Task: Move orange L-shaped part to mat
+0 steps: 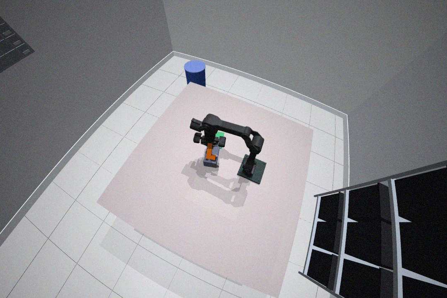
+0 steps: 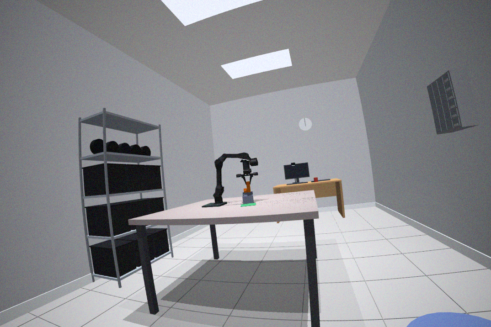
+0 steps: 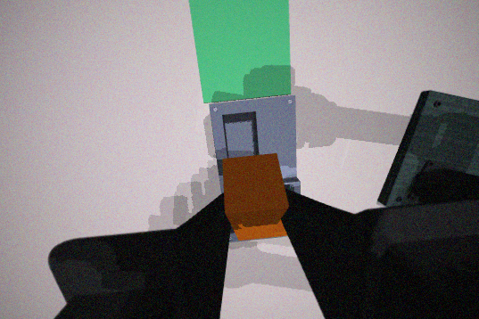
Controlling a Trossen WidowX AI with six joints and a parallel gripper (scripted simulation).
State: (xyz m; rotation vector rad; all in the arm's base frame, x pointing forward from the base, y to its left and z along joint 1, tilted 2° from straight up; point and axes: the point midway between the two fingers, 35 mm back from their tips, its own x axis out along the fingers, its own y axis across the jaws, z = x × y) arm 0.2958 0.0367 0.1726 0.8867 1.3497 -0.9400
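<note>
The green mat is 170 mm below my gripper tip, 140 mm to the right of it and 40 mm ahead of it. The rest, counted from my gripper tip: orange L-shaped part (30 mm below, 30 mm behind, 20 mm to the left).
</note>
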